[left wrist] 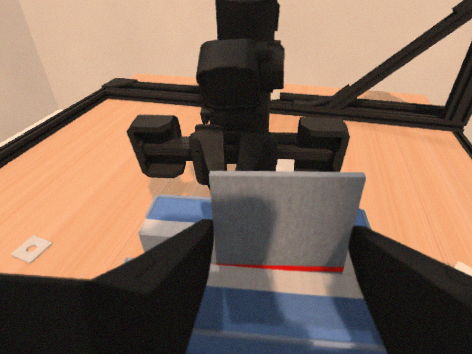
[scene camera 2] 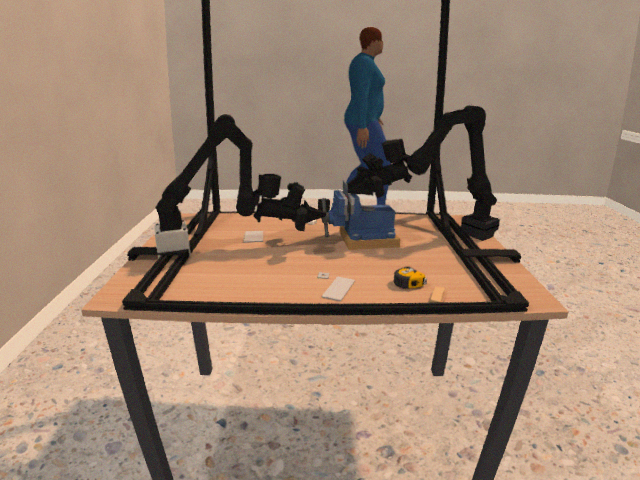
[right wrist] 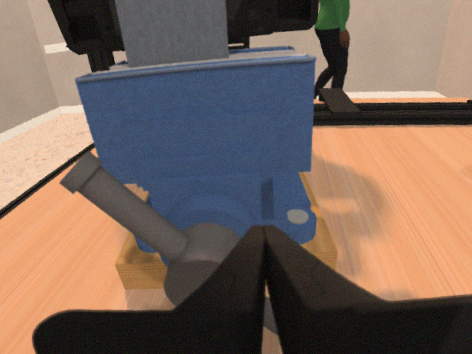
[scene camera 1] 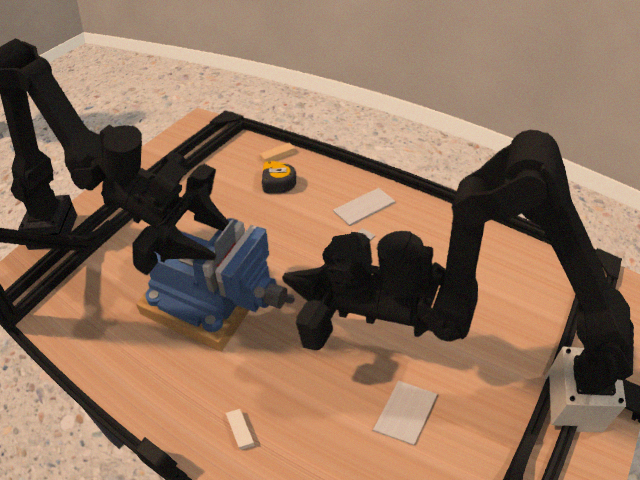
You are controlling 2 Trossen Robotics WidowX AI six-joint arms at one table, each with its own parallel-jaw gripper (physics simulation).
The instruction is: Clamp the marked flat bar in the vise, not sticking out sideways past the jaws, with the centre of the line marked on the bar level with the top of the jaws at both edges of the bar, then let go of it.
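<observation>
The grey flat bar stands upright between the jaws of the blue vise. Its red line shows along the jaw top in the left wrist view, thinner at the left end and thicker at the right. My left gripper is shut on the bar's side edges. My right gripper is shut and empty, close to the vise's screw head. The handle slants up-left in the right wrist view.
A tape measure, a wooden piece, a grey plate and a small holed plate lie on the table. Another plate and a white block lie in the front half of scene camera 1.
</observation>
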